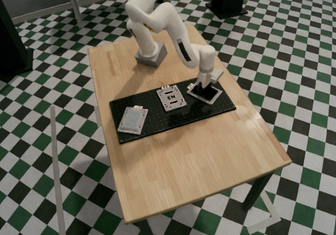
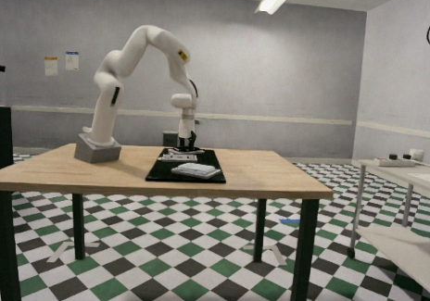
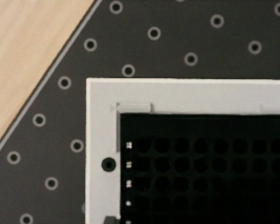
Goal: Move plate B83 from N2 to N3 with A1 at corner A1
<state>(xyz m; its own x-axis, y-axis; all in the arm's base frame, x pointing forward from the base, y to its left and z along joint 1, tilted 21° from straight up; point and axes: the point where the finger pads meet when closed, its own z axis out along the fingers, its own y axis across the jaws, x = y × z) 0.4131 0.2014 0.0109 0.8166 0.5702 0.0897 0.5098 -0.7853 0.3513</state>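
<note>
The dark plate is 10 mm below my hand. The rest, counted from my hand: pale grey plate: 40 mm ahead, 430 mm to the right, 10 mm below.
</note>
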